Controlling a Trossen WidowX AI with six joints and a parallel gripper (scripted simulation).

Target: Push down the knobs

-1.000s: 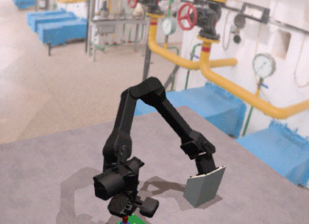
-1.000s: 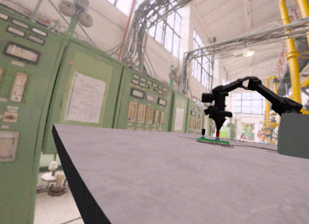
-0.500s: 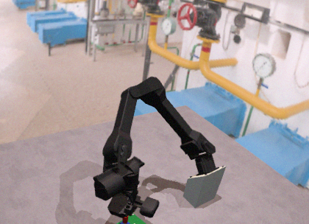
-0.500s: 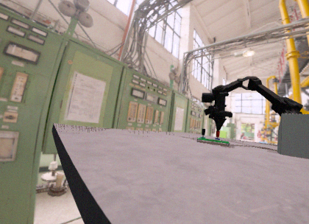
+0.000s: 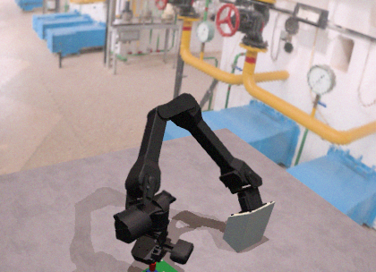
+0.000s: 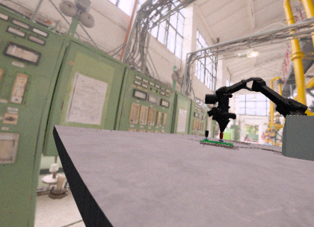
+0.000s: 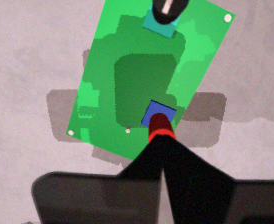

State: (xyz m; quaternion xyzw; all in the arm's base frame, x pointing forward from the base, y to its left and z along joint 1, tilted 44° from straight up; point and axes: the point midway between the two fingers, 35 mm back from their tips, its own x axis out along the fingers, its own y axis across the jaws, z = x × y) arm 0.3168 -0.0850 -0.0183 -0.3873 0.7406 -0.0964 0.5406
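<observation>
Now: the red knob 2 cm below my gripper tip. Round my gripper tip: black knob: 7 cm ahead, 4 cm to the left, 1 cm below.
</observation>
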